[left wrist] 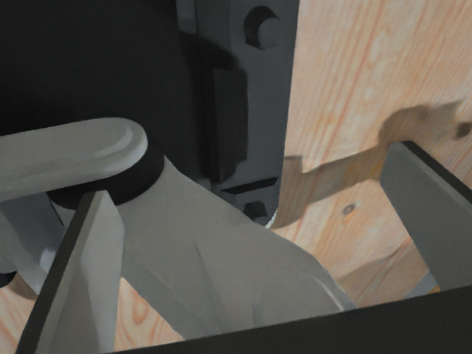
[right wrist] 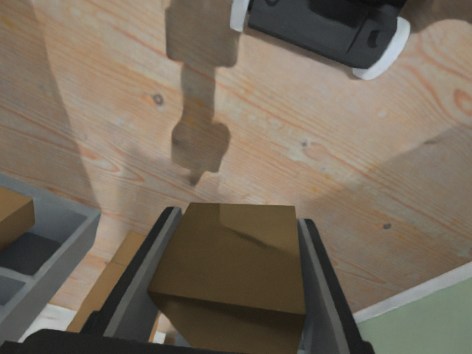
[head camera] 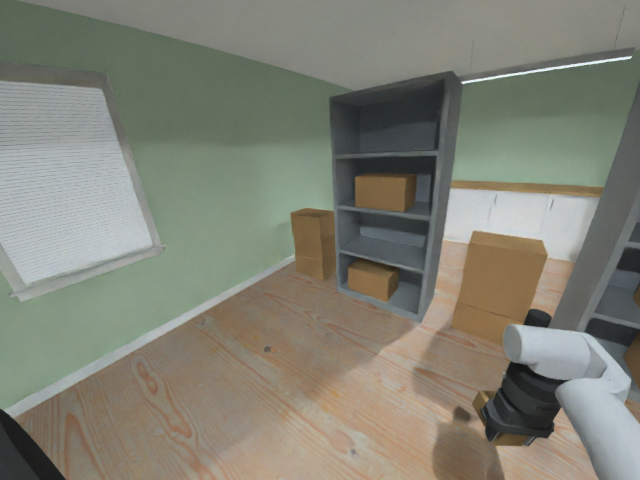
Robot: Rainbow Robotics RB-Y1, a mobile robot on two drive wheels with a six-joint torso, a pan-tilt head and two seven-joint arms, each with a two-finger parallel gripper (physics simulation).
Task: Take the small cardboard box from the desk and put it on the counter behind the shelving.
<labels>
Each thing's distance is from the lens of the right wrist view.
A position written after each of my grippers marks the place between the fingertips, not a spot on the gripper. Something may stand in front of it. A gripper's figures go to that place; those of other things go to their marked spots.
my right gripper (right wrist: pixel 237 223): 11 cm
small cardboard box (right wrist: pixel 230 271): 8 cm
counter (right wrist: pixel 51 317): 372 cm
The marked spots on the counter and the small cardboard box are 365 cm apart.
</labels>
